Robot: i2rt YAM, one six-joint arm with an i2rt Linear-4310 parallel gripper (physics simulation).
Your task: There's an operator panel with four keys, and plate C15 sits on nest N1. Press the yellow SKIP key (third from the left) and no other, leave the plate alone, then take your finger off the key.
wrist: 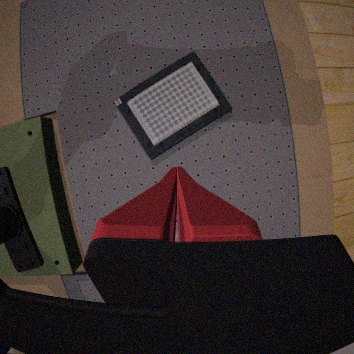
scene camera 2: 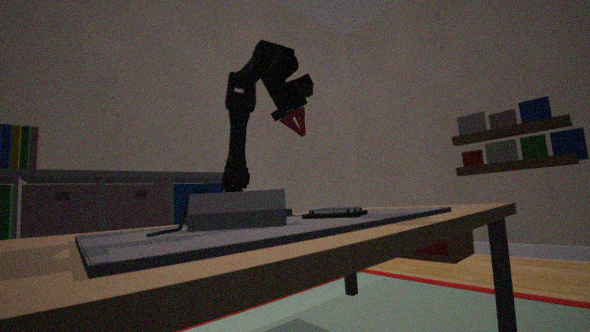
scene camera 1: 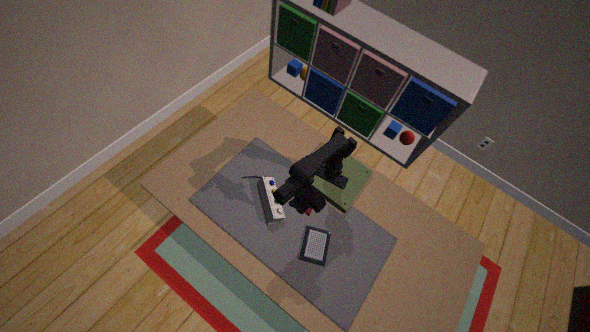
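Pixels of known places: gripper, fingertip midpoint: [wrist: 176,175] [scene camera 2: 303,135] [scene camera 1: 308,215]; arm's base, origin of the base link: [wrist: 11,220] [scene camera 1: 329,175].
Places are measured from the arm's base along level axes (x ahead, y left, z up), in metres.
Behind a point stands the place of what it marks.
The operator panel [scene camera 1: 272,212] {y -0.154, x 0.344, z 0.049 m} [scene camera 2: 235,210] {y -0.231, x 0.304, z 0.009 m} is a pale sloped box on the mat. In scene camera 1 its blue key [scene camera 1: 272,182] {y -0.232, x 0.206, z 0.038 m} shows, and the yellow key [scene camera 1: 274,191] shows partly beside the dark arm, which overlaps the panel's middle in this view. The key tops do not show in scene camera 2. Plate C15 [scene camera 1: 316,245] {y 0.095, x 0.362, z -0.015 m} [scene camera 2: 335,211] {y 0.053, x 0.385, z -0.015 m} [wrist: 173,103] {y 0.087, x 0.361, z -0.006 m}, white with many wells, lies flat in the dark nest N1 [wrist: 154,151] {y 0.025, x 0.305, z -0.020 m}. My gripper [scene camera 1: 308,212] {y -0.003, x 0.335, z 0.205 m} [scene camera 2: 303,134] {y -0.003, x 0.335, z 0.205 m} [wrist: 176,175] {y -0.003, x 0.335, z 0.205 m} is shut and empty, its red fingertips together. It hangs high above the table, apart from panel and plate.
The grey perforated mat [scene camera 1: 350,295] {y 0.324, x 0.482, z -0.031 m} [wrist: 150,30] {y 0.239, x 0.369, z -0.031 m} lies under panel and nest. The arm stands on a green base plate [scene camera 1: 357,175] {y 0.135, x -0.084, z -0.004 m} [wrist: 30,155] {y 0.097, x 0.093, z -0.004 m}. A dark cable [scene camera 1: 251,177] {y -0.353, x 0.207, z -0.030 m} runs from the panel's far end. A cubby shelf unit [scene camera 1: 420,55] stands behind the table [scene camera 2: 390,232] {y -0.132, x 0.615, z -0.044 m}.
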